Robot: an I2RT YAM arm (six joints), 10 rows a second.
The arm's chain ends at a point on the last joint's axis. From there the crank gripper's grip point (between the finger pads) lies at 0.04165 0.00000 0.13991 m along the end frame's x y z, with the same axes.
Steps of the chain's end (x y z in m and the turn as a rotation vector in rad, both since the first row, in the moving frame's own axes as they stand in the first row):
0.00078 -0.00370 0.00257 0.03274 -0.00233 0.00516
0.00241 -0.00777 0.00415 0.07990 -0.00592 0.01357
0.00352 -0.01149 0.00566 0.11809 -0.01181 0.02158
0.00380 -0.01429 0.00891 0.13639 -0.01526 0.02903
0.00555 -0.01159 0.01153 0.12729 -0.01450 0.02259
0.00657 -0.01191 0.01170 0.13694 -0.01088 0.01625
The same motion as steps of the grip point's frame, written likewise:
0.00047 -0.00807 0.00260 0.03274 -0.00233 0.00516
0.00165 -0.01839 0.00397 0.07990 -0.00592 0.01357
0.00204 -0.02712 0.00522 0.11809 -0.01181 0.02158
0.00193 -0.03218 0.00831 0.13639 -0.01526 0.02903
0.00371 -0.02847 0.01105 0.12729 -0.01450 0.02259
0.00520 -0.03038 0.01088 0.13694 -0.01088 0.01625

